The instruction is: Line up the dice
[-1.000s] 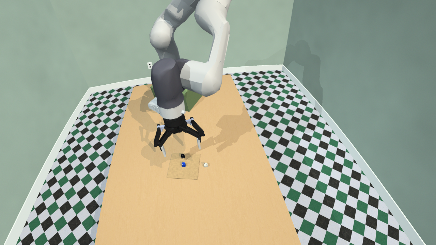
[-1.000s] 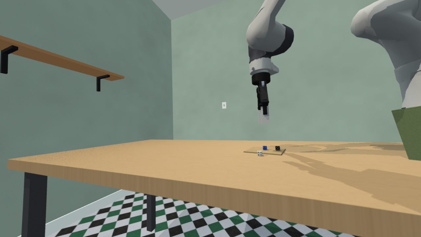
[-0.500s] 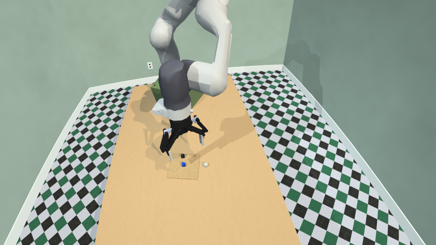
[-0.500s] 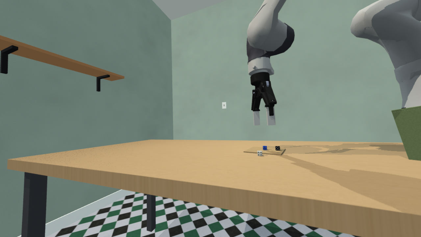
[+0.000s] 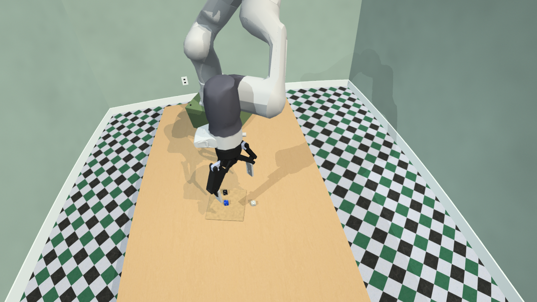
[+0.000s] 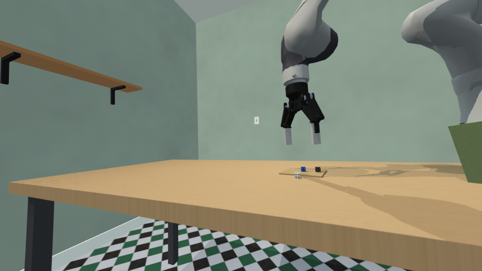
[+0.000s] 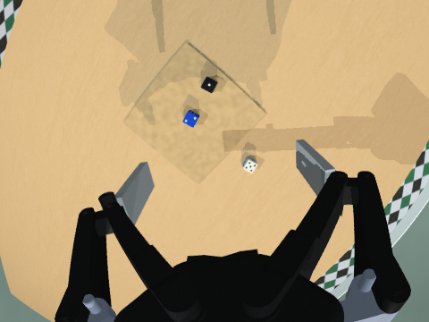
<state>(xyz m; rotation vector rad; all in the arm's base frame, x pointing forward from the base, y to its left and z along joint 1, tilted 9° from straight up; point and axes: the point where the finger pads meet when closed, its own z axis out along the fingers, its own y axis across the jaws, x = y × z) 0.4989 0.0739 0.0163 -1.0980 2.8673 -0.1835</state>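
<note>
Right now my hand is 10 mm short of the white die, 50 mm to the right of it and 110 mm above it. Round my hand: black die: 50 mm behind, 50 mm to the right, 100 mm below; blue die: 50 mm to the right, 100 mm below; tan mat: 50 mm to the right, 110 mm below.
</note>
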